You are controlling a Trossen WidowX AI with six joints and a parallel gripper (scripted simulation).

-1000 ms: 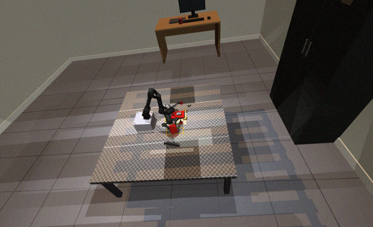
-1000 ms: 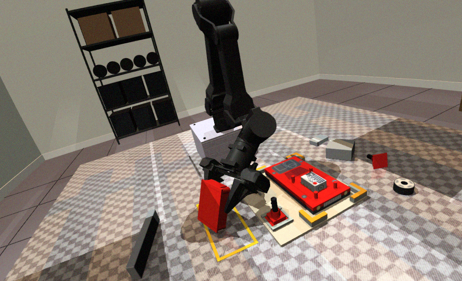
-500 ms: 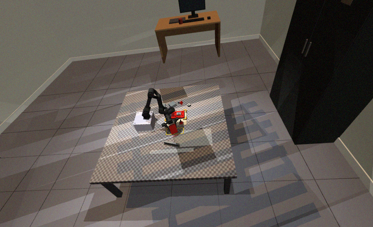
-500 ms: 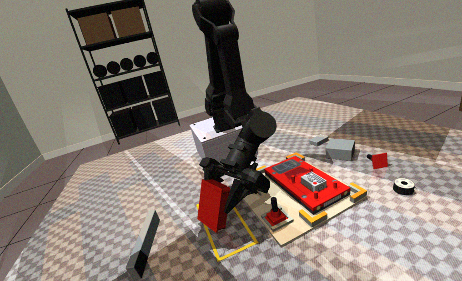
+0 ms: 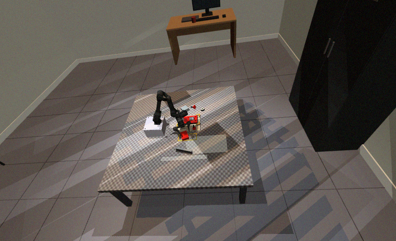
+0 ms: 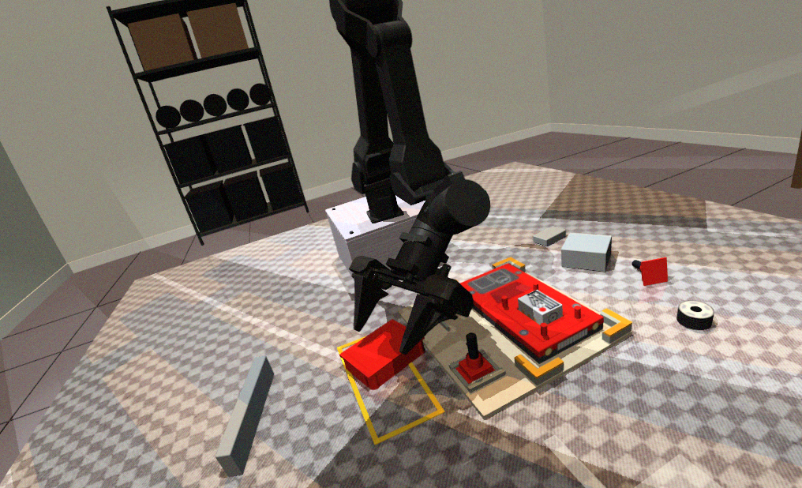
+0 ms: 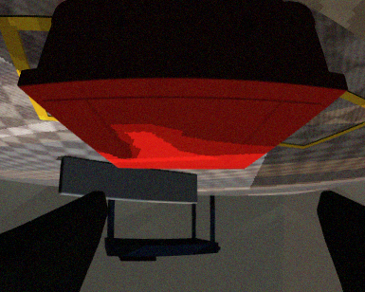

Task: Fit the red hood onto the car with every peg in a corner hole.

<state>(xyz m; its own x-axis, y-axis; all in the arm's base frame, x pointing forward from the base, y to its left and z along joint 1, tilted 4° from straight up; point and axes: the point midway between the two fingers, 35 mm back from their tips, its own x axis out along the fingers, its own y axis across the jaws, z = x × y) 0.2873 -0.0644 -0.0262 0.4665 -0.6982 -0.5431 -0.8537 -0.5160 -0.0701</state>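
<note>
Now: the red hood 2 cm below my gripper tip and 1 cm behind it. Also, from my gripper tip: black ring (39 cm to the left, 12 cm ahead, 4 cm below); jig (19 cm to the left, 3 cm below); grey engine block (23 cm to the left, 2 cm below, 2 cm ahead).
</note>
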